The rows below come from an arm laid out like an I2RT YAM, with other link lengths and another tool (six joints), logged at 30 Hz.
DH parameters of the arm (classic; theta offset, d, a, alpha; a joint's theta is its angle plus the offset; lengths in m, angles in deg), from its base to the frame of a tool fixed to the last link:
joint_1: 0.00 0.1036 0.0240 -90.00
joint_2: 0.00 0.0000 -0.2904 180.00
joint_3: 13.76 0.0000 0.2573 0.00
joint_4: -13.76 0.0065 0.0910 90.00
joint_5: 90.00 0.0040 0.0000 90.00
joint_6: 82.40 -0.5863 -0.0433 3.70
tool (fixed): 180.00 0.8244 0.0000 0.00
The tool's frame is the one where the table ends.
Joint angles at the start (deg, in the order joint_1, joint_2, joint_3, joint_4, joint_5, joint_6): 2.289 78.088 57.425 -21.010 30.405 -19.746
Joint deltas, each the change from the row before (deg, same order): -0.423 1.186 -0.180 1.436 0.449 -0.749; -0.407 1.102 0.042 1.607 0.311 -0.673; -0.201 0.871 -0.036 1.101 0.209 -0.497; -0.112 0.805 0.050 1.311 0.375 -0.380; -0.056 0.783 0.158 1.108 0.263 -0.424; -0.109 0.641 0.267 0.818 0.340 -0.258; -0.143 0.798 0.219 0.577 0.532 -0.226; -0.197 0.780 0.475 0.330 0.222 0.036; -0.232 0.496 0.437 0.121 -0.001 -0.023; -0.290 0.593 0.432 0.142 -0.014 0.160; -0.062 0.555 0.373 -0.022 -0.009 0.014; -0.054 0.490 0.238 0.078 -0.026 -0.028
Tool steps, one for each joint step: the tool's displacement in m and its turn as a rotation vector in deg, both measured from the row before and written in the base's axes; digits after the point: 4 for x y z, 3 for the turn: 0.0040 -0.0041 -0.0039 -0.791 0.283 -0.330; 0.0050 -0.0036 -0.0008 -0.632 -0.219 -0.260; 0.0036 -0.0018 -0.0021 -0.459 0.053 -0.080; 0.0040 -0.0017 0.0003 -0.482 -0.367 -0.186; 0.0042 -0.0009 0.0003 -0.440 -0.268 -0.026; 0.0032 -0.0017 0.0012 -0.379 -0.313 -0.232; 0.0022 -0.0027 -0.0013 -0.487 0.116 -0.433; 0.0027 -0.0024 -0.0005 -0.117 -0.046 -0.388; 0.0020 -0.0020 0.0002 -0.014 -0.050 -0.219; 0.0019 -0.0027 -0.0006 0.113 -0.068 -0.364; 0.0020 -0.0005 -0.0015 0.014 0.196 -0.062; 0.0018 -0.0004 -0.0018 -0.002 0.189 -0.019
